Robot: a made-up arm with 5 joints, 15 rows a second.
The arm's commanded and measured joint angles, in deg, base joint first. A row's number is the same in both.
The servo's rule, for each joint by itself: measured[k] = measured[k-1] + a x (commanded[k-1-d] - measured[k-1]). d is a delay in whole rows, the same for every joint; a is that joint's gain. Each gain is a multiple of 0.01, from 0.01 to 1. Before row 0 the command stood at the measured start. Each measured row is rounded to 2 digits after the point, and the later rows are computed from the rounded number. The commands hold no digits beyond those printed.
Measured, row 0: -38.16 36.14 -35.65 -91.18 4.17
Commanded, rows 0 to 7: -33.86 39.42 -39.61 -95.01 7.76; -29.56 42.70 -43.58 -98.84 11.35; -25.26 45.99 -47.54 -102.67 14.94; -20.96 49.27 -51.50 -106.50 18.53; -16.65 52.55 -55.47 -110.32 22.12; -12.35 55.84 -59.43 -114.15 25.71; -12.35 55.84 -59.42 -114.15 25.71; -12.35 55.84 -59.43 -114.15 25.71
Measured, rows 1 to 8: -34.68 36.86 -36.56 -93.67 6.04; -30.53 38.14 -38.17 -97.03 8.80; -26.26 39.87 -40.33 -100.70 11.99; -21.97 41.94 -42.90 -104.47 15.39; -17.66 44.27 -45.79 -108.27 18.89; -13.36 46.82 -48.93 -112.09 22.44; -12.54 48.80 -51.34 -113.43 24.14; -12.39 50.35 -53.20 -113.90 24.96
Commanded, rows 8 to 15: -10.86 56.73 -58.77 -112.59 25.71; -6.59 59.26 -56.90 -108.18 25.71; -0.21 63.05 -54.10 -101.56 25.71; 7.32 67.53 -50.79 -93.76 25.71; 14.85 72.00 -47.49 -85.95 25.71; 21.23 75.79 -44.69 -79.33 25.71; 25.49 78.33 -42.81 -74.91 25.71; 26.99 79.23 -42.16 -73.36 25.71
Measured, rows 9 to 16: -11.15 51.75 -54.48 -113.05 25.35; -7.46 53.40 -55.04 -109.88 25.54; -1.59 55.52 -54.82 -104.47 25.63; 5.63 58.16 -53.89 -97.51 25.67; 13.10 61.20 -52.42 -90.00 25.69; 19.69 64.41 -50.64 -83.06 25.70; 24.39 67.47 -48.84 -77.76 25.71; 26.50 70.06 -47.30 -74.90 25.71
